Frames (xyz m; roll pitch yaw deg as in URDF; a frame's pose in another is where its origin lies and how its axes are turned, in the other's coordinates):
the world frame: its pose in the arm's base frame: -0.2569 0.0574 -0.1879 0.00 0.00 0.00
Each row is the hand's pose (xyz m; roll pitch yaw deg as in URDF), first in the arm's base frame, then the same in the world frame.
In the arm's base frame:
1: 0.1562 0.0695 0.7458 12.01 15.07 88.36
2: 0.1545 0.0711 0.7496 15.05 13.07 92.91
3: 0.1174 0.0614 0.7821 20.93 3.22 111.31
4: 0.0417 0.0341 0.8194 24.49 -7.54 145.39
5: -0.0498 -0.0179 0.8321 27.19 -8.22 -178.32
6: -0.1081 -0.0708 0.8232 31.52 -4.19 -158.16
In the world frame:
1: 0.4131 0.0121 0.9337 12.01 15.07 88.36
2: 0.4114 0.0137 0.9375 15.05 13.07 92.91
3: 0.3743 0.0040 0.9700 20.93 3.22 111.31
4: 0.2986 -0.0233 1.0073 24.49 -7.54 145.39
5: 0.2071 -0.0753 1.0200 27.19 -8.22 -178.32
6: 0.1488 -0.1282 1.0111 31.52 -4.19 -158.16

